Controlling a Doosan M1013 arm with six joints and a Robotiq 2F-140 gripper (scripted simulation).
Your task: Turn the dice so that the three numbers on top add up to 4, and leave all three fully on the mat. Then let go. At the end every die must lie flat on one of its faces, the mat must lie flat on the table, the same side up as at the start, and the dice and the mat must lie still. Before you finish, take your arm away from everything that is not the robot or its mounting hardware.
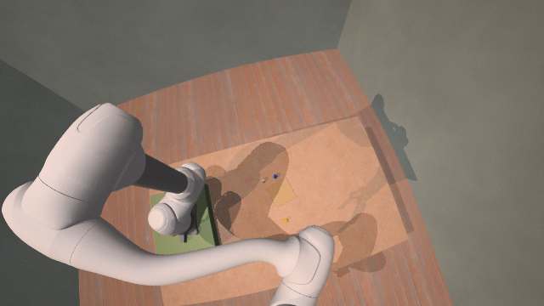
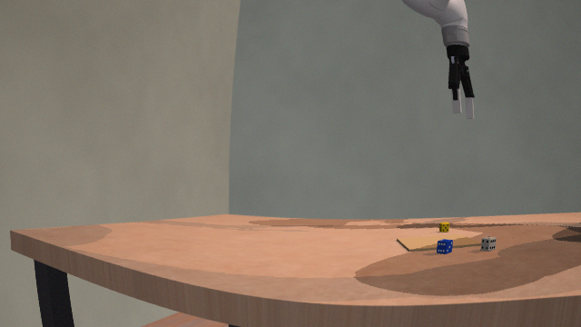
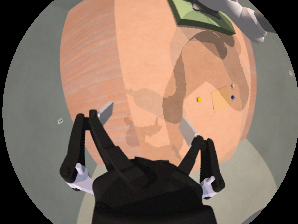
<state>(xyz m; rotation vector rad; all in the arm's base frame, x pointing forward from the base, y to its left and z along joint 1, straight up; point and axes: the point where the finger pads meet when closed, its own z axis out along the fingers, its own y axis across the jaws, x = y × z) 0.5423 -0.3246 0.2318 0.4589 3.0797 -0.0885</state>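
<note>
Now: the yellow die 50 mm ahead of my hand, 250 mm to the left of it and 300 mm below it. From my hand the other things lie so: tan mat (50 mm ahead, 420 mm to the left, 310 mm below); then blue die (30 mm ahead, 520 mm to the left, 300 mm below); then white die (40 mm behind, 510 mm to the left, 300 mm below).
</note>
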